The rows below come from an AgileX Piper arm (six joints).
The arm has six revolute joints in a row. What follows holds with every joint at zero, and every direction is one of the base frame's. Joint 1 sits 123 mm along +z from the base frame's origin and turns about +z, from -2.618 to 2.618 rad. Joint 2 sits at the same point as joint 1 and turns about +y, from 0 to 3.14 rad. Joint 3 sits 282.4 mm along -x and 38.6 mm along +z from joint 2 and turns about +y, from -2.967 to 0 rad. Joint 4 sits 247.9 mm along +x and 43.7 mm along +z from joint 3 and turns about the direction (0.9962, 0, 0.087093), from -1.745 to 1.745 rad. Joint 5 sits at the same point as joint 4 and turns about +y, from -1.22 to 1.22 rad. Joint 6 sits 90.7 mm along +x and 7.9 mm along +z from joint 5 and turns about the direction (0.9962, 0, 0.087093), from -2.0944 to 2.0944 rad. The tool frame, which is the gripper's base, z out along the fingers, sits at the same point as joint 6; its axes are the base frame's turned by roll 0, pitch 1.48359 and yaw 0 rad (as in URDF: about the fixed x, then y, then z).
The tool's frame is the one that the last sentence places.
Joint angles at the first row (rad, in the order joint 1, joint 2, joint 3, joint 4, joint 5, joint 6):
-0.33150 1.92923 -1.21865 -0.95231 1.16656 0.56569
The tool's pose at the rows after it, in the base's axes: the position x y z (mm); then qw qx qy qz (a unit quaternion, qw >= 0):
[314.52 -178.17 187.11 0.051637 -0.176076 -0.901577 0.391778]
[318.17 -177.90 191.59 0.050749 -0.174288 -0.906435 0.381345]
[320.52 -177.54 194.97 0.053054 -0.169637 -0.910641 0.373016]
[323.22 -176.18 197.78 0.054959 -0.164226 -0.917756 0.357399]
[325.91 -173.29 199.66 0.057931 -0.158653 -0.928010 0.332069]
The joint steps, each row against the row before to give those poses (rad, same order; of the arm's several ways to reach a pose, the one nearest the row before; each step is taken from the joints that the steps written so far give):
0.00000 0.00228 -0.02378 0.04176 -0.00063 -0.04544
0.00001 0.00000 -0.02702 0.03072 0.00611 -0.03674
-0.00001 0.00000 -0.02004 0.02437 0.00809 -0.03599
0.00001 -0.00001 -0.02146 0.04031 0.00462 -0.04534
0.00001 0.00001 -0.02191 0.06212 0.00449 -0.05612

